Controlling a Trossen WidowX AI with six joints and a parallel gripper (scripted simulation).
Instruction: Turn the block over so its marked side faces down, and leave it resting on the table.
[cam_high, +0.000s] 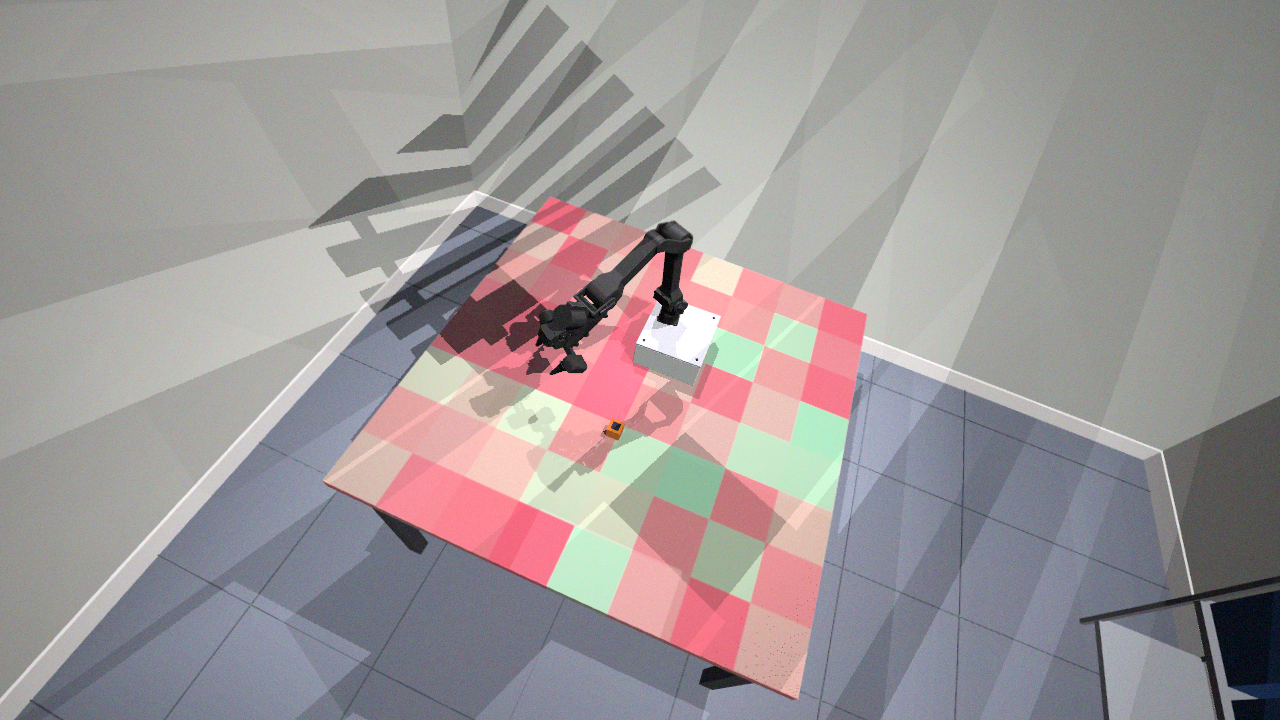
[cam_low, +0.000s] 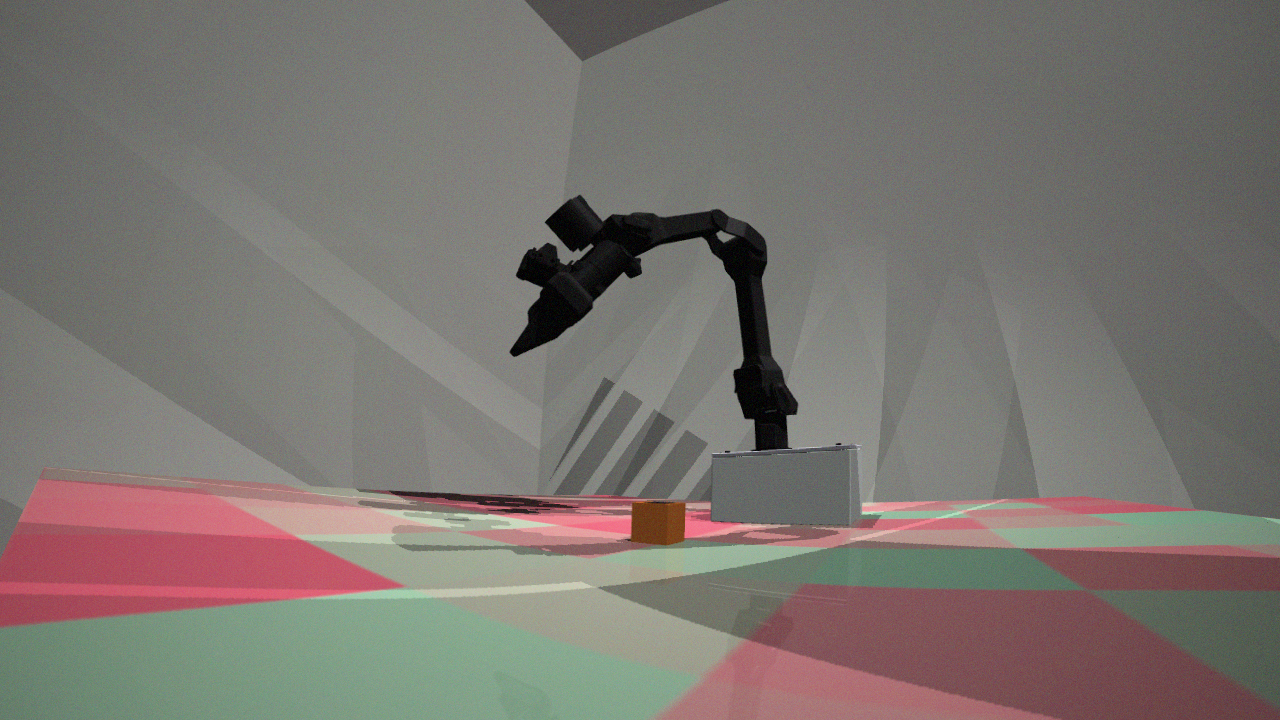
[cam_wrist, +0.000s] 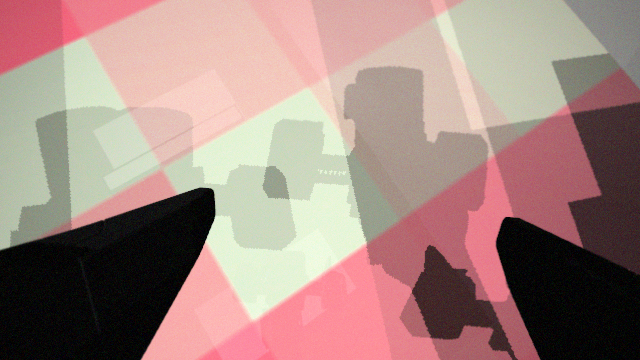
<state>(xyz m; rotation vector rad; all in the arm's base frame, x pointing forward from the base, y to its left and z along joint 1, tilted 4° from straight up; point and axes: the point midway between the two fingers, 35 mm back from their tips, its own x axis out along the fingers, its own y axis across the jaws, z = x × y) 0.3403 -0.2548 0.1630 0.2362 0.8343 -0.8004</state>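
My gripper tip is 3 cm short of the block, 23 cm to the right of it and 19 cm above it.
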